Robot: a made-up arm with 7 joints.
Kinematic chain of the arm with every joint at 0, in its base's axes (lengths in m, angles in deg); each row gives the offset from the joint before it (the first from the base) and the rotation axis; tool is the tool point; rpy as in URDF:
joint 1: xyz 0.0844 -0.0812 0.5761 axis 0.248 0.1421 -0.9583
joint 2: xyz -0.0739 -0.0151 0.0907 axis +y
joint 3: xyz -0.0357 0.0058 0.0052 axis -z
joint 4: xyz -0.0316 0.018 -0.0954 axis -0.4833 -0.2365 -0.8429
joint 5: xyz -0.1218 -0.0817 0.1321 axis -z
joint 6: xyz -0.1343 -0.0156 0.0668 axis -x
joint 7: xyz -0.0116 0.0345 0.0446 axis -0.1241 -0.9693 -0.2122
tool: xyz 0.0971 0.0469 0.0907 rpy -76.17 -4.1 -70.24
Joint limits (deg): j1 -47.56..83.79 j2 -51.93..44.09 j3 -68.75..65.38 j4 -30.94..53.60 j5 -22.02..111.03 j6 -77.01..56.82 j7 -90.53..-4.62
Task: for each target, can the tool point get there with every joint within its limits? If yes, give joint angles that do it. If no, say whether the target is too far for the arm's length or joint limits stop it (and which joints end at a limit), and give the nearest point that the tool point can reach.
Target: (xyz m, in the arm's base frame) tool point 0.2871 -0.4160 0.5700
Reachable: no: joint limits stop it (at a limit: joint 2, joint 3, joint 4, joint 6, joint 7) | nearest point 0.2184 -0.3320 0.6230 | short by 0.121 m
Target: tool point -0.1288 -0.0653 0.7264
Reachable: yes | joints 18.22 -4.04 -13.37 -8.89 49.91 26.11 -73.06
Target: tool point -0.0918 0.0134 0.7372
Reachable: yes | joints 38.83 -16.72 -23.44 15.55 75.49 7.77 -76.54
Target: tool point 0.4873 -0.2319 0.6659
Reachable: no: joint limits stop it (at a limit: joint 1, joint 2, joint 3, joint 4, joint 7) | nearest point 0.4155 -0.1756 0.6863 | short by 0.093 m
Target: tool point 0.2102 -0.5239 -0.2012
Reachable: no: too far | nearest point 0.0021 -0.3346 0.4171 | short by 0.679 m
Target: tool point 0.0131 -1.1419 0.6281
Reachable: no: too far | nearest point -0.0358 -0.5453 0.6299 | short by 0.599 m
